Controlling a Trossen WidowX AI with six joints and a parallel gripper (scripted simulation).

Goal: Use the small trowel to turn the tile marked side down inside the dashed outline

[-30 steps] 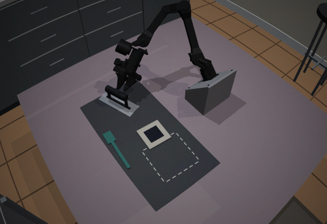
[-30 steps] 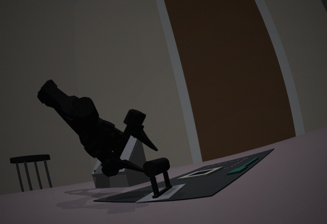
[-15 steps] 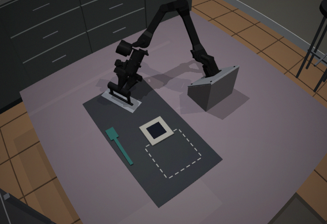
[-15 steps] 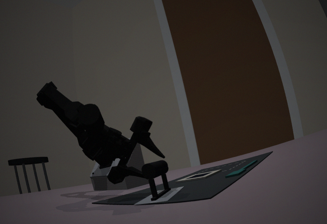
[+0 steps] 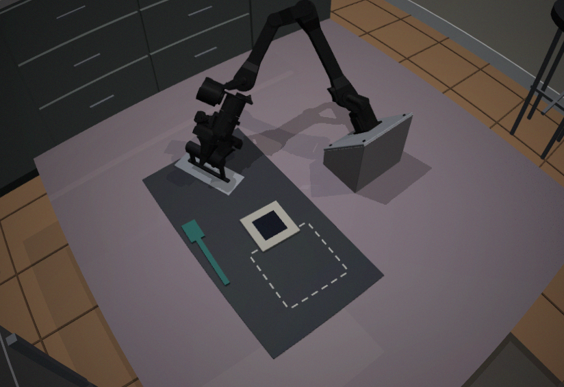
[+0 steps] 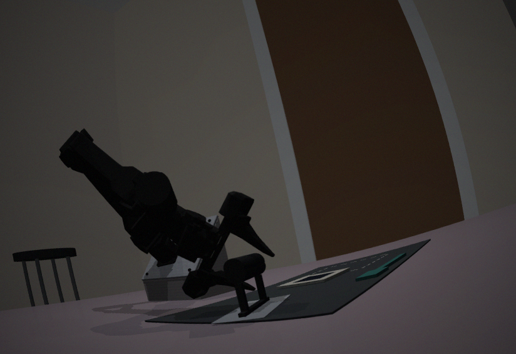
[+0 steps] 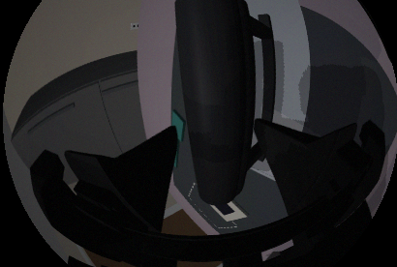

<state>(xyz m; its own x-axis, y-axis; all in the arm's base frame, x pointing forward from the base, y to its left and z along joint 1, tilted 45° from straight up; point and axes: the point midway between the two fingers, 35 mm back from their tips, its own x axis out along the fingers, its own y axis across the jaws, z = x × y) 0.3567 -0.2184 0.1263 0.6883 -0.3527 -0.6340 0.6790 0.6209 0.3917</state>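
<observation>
The dark mat lies 20 cm to the left of my gripper tip, 7 cm below it and 1 cm ahead of it. The rest, counted from my gripper tip: teal flat tool 16 cm to the left, 15 cm ahead, 5 cm below; tile 23 cm to the left, 5 cm below, 2 cm behind.
</observation>
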